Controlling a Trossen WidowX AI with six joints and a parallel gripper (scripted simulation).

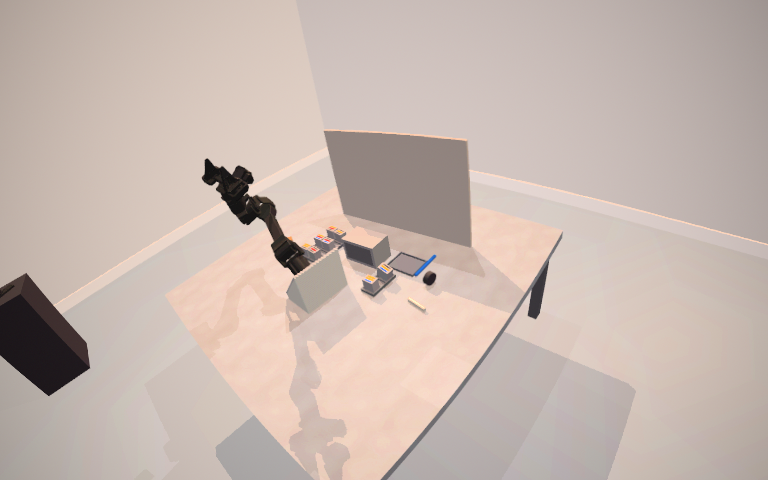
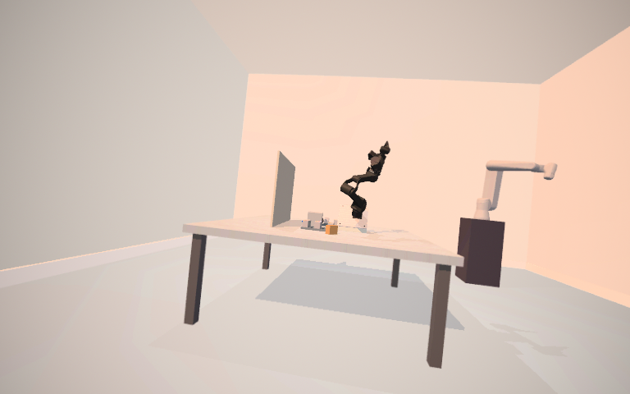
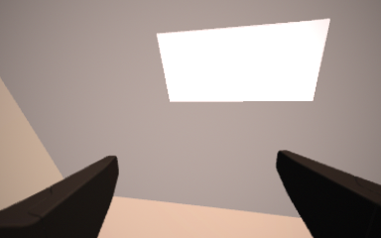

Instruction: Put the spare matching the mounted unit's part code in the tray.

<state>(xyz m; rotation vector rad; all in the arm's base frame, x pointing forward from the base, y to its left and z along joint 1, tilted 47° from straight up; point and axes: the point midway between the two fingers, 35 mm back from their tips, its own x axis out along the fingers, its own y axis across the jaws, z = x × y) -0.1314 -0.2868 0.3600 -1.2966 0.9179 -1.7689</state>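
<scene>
Right now the spare block is 45 cm ahead of my gripper tip, 18 cm to the left of it and 56 cm below it. Round my gripper tip: grey tray 48 cm ahead, 23 cm to the right, 59 cm below; tall grey panel 66 cm ahead, 4 cm to the right, 37 cm below; mounted unit 43 cm ahead, 6 cm to the right, 55 cm below.
</scene>
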